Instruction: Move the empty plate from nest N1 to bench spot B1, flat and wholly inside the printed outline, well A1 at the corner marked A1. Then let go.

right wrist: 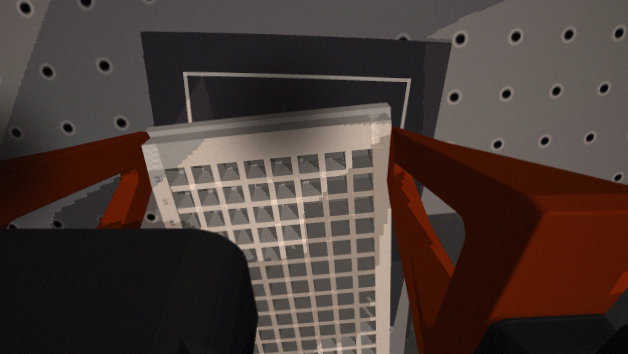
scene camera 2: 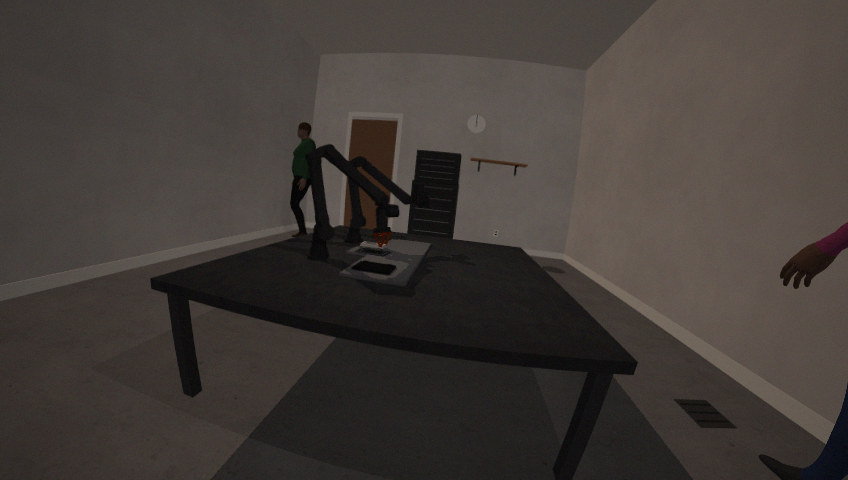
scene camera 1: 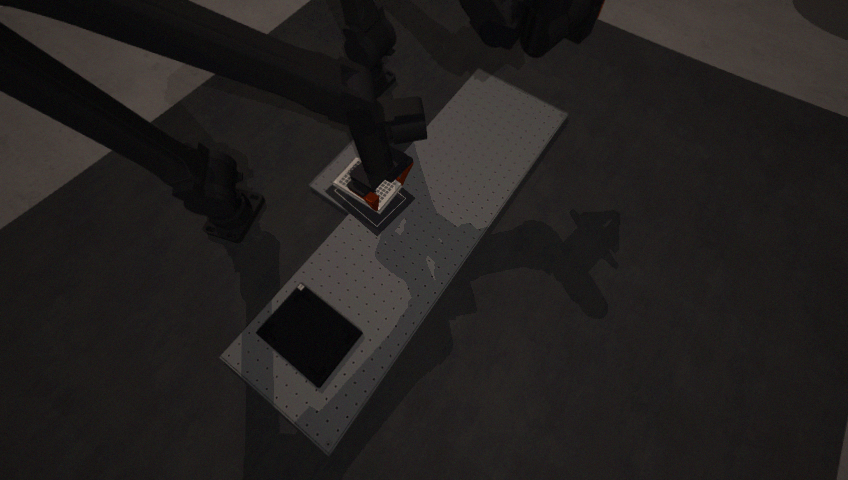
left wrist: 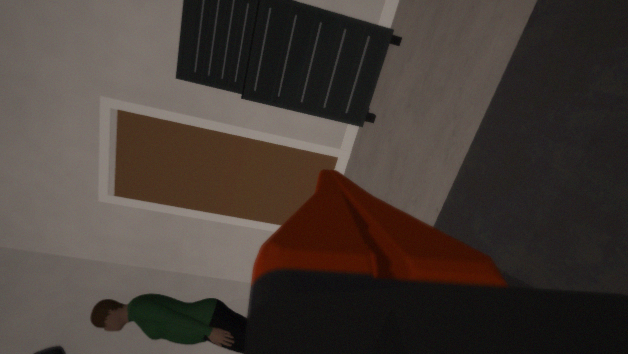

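Where they show: left gripper, fingertip midpoint: [scene camera 2: 427, 199] [left wrist: 326, 183]; right gripper, fingertip midpoint: [right wrist: 268, 146] [scene camera 2: 383, 246] [scene camera 1: 387, 196]; left arm's base at its link origin: [scene camera 2: 353, 241]; right arm's base at its link origin: [scene camera 2: 318, 257] [scene camera 1: 236, 215].
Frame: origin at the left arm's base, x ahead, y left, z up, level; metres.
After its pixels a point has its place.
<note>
My right gripper [scene camera 1: 388, 186] @[x 0.275, y -0.263, z 0.051 m] [scene camera 2: 382, 237] @[x 0.275, y -0.263, z 0.051 m] [right wrist: 268, 146] @[x 0.275, y -0.263, z 0.051 m] has red fingers shut on the long sides of the white well plate [scene camera 1: 386, 190] @[x 0.266, y -0.255, z 0.057 m] [scene camera 2: 373, 245] @[x 0.233, y -0.306, z 0.057 m] [right wrist: 285, 211] @[x 0.249, y -0.266, z 0.052 m]. It holds the plate just over the dark bench spot [scene camera 1: 370, 219] @[x 0.265, y -0.318, z 0.015 m] [right wrist: 281, 53] @[x 0.301, y -0.268, z 0.015 m] with its printed white outline [right wrist: 298, 76] @[x 0.292, y -0.275, z 0.015 m]. In the right wrist view the far part of the outline shows beyond the plate's edge, and the plate sits slightly askew to it. The black nest [scene camera 1: 309, 335] @[x 0.334, y -0.579, z 0.025 m] [scene camera 2: 374, 268] @[x 0.341, y -0.610, z 0.025 m] is empty. My left gripper [left wrist: 326, 183] @[x 0.426, y 0.206, z 0.309 m] [scene camera 2: 417, 193] @[x 0.426, y 0.206, z 0.309 m] is shut on nothing, raised and facing the room.
The spot and the nest sit on a grey perforated baseplate [scene camera 1: 493, 137] @[x 0.366, y 0.042, z 0.013 m] [scene camera 2: 414, 248] @[x 0.406, y -0.018, z 0.010 m] on a dark table [scene camera 2: 474, 322] @[x 0.759, y -0.937, z 0.000 m]. The arm bases stand at the baseplate's left in scene camera 1. A man in green [scene camera 2: 302, 172] [left wrist: 171, 319] is by the door.
</note>
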